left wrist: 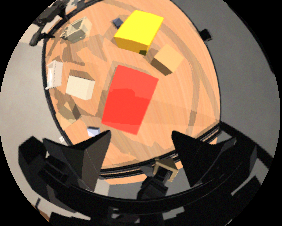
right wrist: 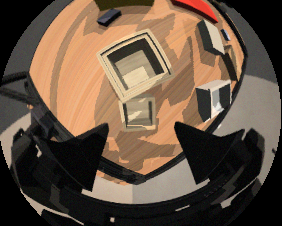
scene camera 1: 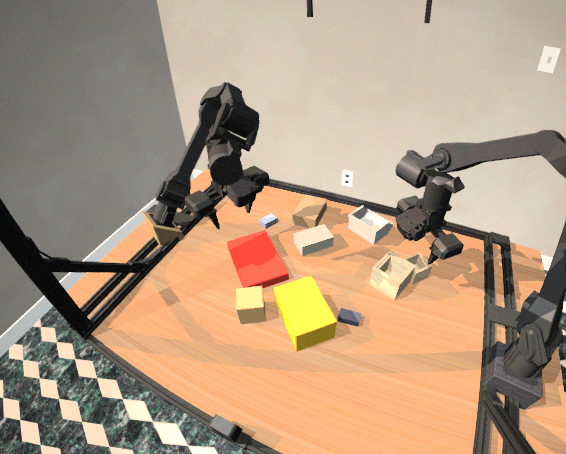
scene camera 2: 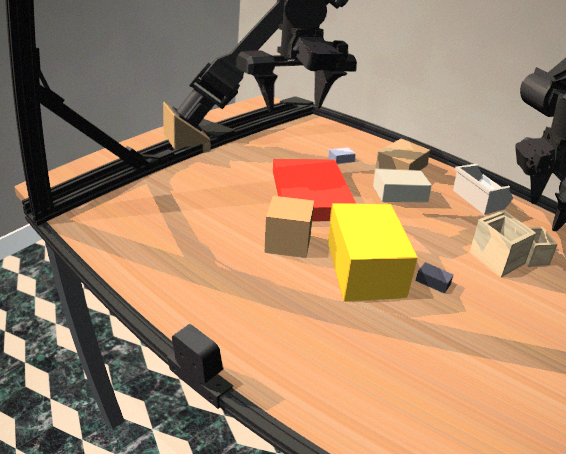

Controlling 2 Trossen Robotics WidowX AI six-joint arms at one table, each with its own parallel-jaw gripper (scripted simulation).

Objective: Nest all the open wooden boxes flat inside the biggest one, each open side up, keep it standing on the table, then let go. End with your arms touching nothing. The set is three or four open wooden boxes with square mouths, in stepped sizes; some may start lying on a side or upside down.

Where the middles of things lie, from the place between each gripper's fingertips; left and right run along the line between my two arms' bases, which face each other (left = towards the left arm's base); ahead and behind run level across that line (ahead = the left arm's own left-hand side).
My right gripper is now 100 mm above the smallest wooden box (right wrist: 139, 113). From my right hand the other things lie so: middle-sized wooden box (right wrist: 132, 62) (60 mm behind, 40 mm to the left, 90 mm below); biggest wooden box (scene camera 2: 495, 251) (60 mm behind, 50 mm to the left, 90 mm below); white tray (scene camera 2: 476, 191) (110 mm ahead, 160 mm to the left, 90 mm below).
I see my left gripper 17 cm above the pale block (scene camera 2: 391, 185), 15 cm short of it and 13 cm to the left of it. Also, from my left hand: red block (scene camera 2: 320, 180) 17 cm below, 3 cm to the right, 2 cm ahead; then tan cube (scene camera 2: 287, 233) 15 cm below, 11 cm to the right, 11 cm behind; then yellow block (scene camera 2: 373, 258) 22 cm to the right, 15 cm below, 7 cm behind.
